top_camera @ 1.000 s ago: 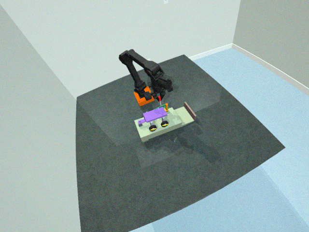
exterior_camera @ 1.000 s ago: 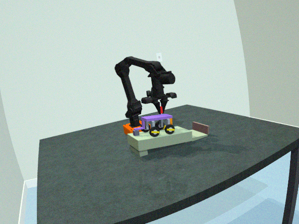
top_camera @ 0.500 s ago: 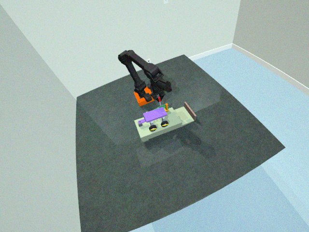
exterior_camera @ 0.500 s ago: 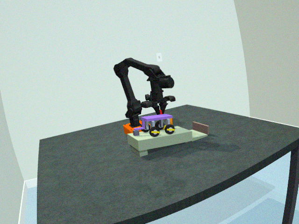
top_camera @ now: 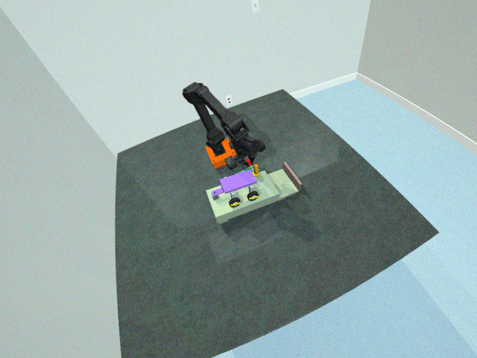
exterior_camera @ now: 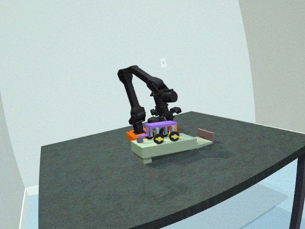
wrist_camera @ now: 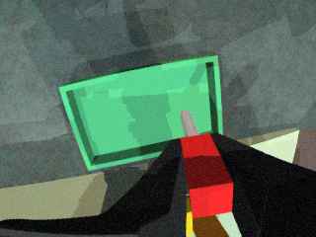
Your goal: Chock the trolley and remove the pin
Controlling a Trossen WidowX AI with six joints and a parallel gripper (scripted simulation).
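Now: gripper tip 8 cm above the green tray and 2 cm to the left of it. From my gripper tip the other things lie so: yellow chock (6 cm ahead, 1 cm to the right, 1 cm above); then red-headed stop pin (right at my gripper tip); then pale green ramp (13 cm ahead, 9 cm to the right, 3 cm below).
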